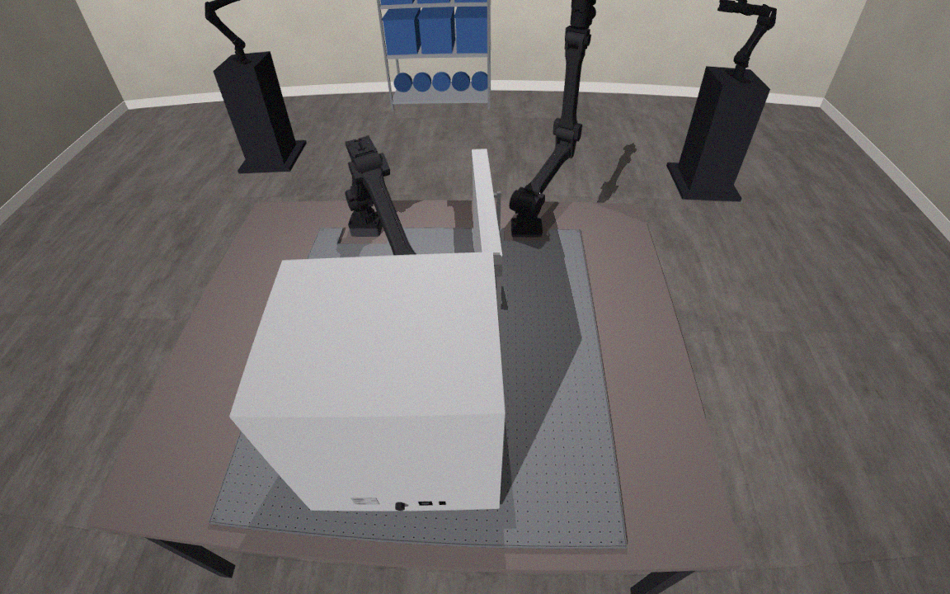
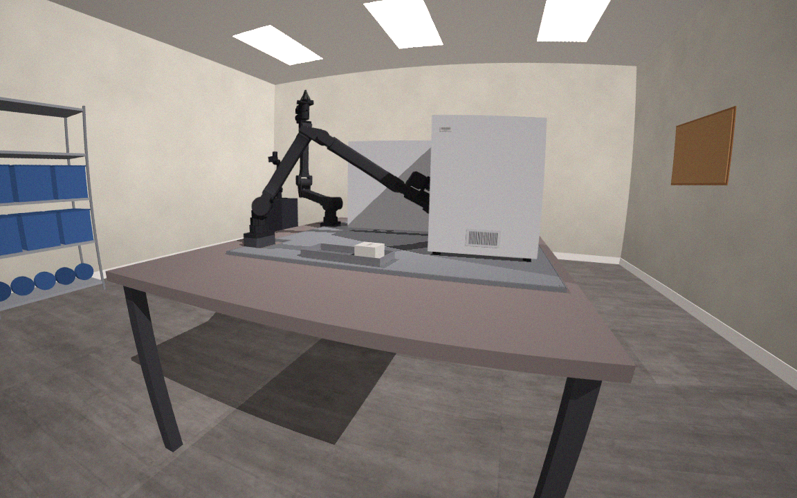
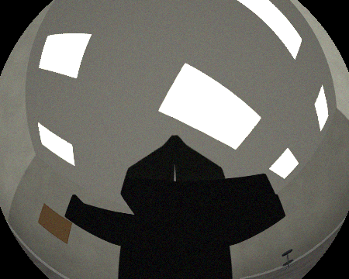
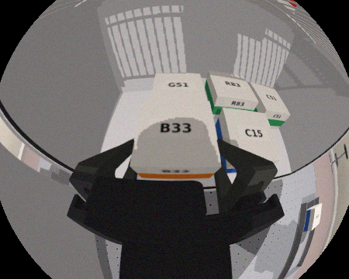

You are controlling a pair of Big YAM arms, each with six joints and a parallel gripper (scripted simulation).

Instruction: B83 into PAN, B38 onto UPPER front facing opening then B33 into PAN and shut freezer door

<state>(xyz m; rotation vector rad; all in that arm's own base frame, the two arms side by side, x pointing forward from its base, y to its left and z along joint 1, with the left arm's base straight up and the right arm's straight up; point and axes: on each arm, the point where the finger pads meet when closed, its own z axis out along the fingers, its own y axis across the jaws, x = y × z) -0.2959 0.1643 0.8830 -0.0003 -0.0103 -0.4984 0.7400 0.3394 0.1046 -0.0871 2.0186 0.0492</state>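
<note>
My right hand is 12 cm short of the green-banded cryo box, 9 cm to the left of it and 2 cm above it. Also, from my right hand: freezer door: 29 cm behind, 18 cm to the left, 14 cm above; then orange-banded cryo box: 1 cm below, 1 cm ahead; then wire shelf: 17 cm above, 15 cm ahead, 4 cm to the right.
</note>
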